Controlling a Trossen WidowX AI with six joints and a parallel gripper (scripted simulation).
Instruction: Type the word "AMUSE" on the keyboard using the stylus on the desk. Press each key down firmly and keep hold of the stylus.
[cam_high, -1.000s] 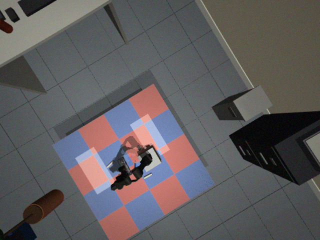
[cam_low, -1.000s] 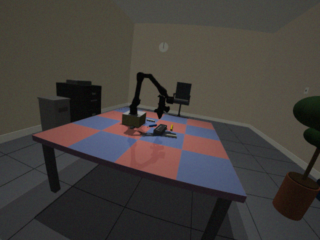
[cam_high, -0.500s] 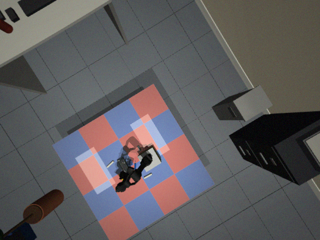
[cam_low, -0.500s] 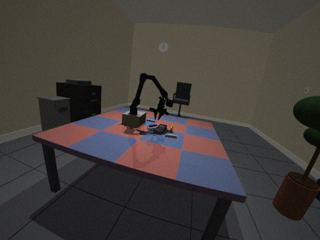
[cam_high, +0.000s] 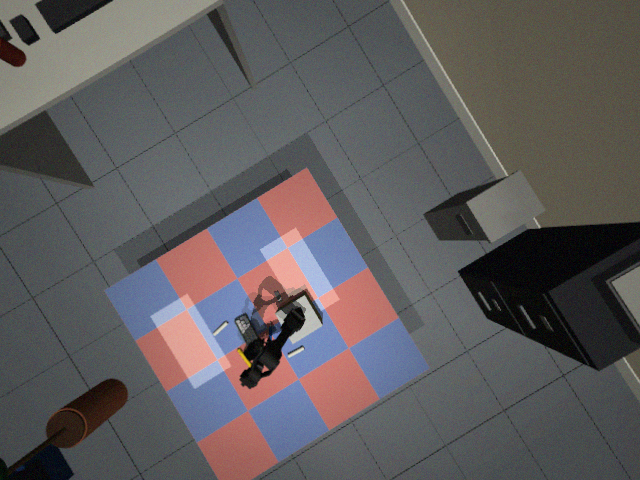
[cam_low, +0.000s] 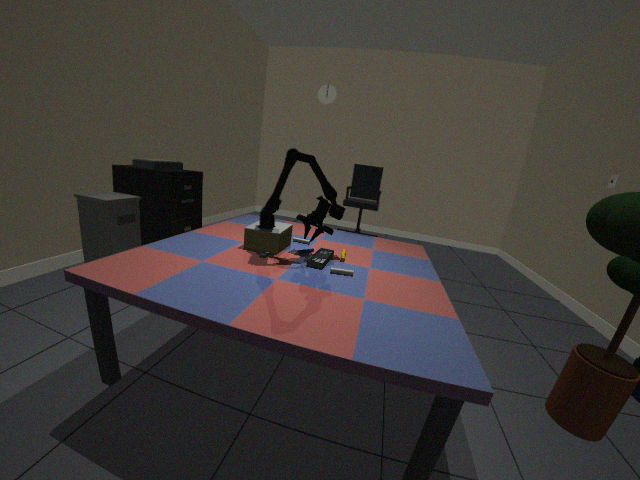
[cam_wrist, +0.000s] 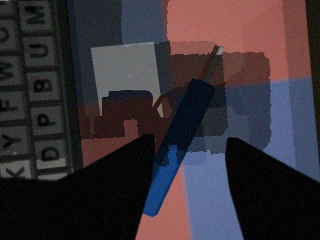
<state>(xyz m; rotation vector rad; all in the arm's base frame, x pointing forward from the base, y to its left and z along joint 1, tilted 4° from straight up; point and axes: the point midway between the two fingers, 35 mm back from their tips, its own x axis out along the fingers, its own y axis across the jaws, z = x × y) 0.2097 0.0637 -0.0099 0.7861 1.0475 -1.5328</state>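
The blue stylus lies 2 cm behind my gripper tip, 2 cm to the right of it and 6 cm below it. From my gripper tip the other things lie so: dark block 13 cm behind, 17 cm to the right, 6 cm below; yellow bar 17 cm ahead, 8 cm to the left, 6 cm below.
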